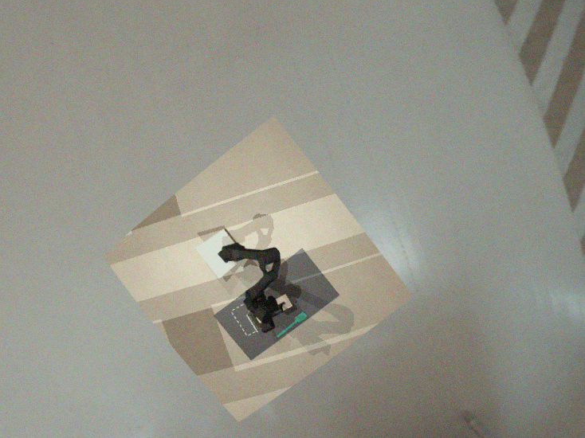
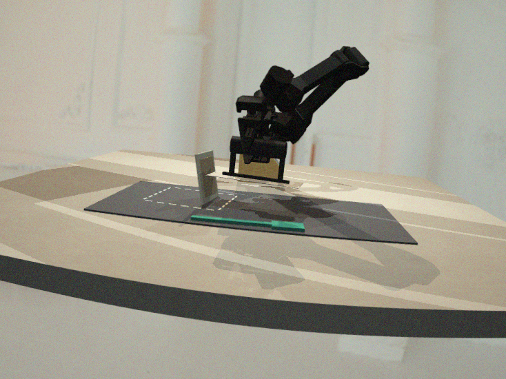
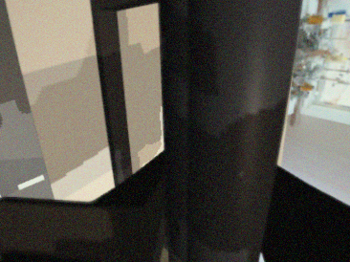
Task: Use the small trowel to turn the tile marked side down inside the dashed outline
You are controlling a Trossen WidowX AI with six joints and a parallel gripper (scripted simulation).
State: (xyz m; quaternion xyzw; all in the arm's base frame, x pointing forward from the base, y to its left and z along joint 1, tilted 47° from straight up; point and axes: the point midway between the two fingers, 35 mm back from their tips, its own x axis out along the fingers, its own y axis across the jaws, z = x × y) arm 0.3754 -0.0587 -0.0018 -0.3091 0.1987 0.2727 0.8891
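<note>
The pale tile is 80 mm to the right of my gripper tip, 50 mm below it and 40 mm behind it. The rest, counted from my gripper tip: green flat tool 140 mm ahead, 100 mm below, 40 mm to the left; then grey mat 130 mm below, 30 mm to the left.
</note>
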